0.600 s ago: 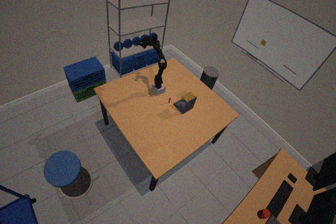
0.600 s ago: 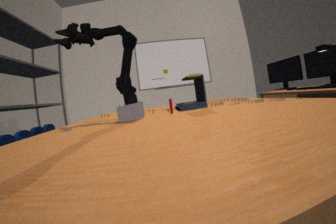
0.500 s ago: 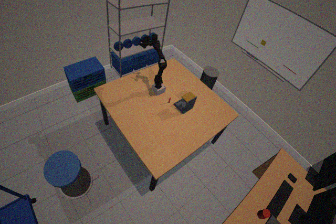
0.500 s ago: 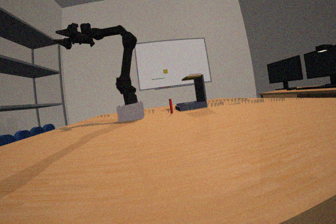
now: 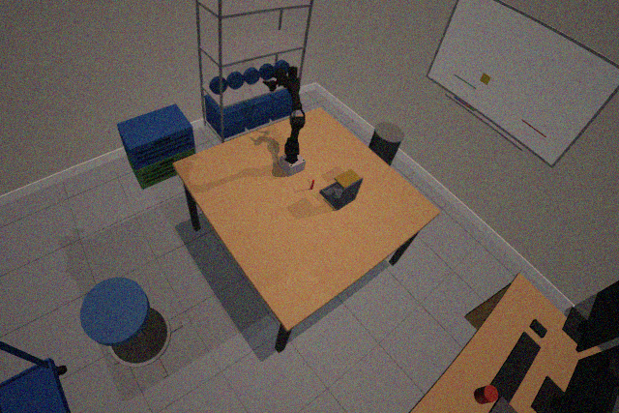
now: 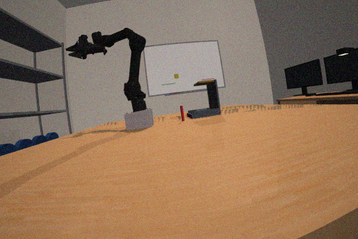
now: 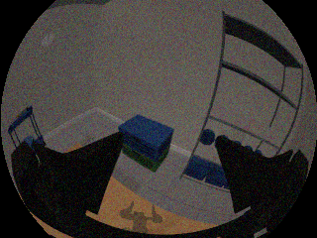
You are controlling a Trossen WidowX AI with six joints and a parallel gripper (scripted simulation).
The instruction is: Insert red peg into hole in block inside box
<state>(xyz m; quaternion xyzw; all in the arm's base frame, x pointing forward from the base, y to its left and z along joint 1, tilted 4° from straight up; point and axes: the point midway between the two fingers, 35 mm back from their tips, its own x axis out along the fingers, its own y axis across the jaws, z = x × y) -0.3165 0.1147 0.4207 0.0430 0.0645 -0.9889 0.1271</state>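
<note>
Now: gripper tip 590 mm short of the red peg, 150 mm to the left of it and 430 mm above it. Also, from my gripper tip: yellow roof 770 mm ahead, 80 mm to the right, 280 mm below; then box back wall 820 mm ahead, 90 mm to the right, 370 mm below.
</note>
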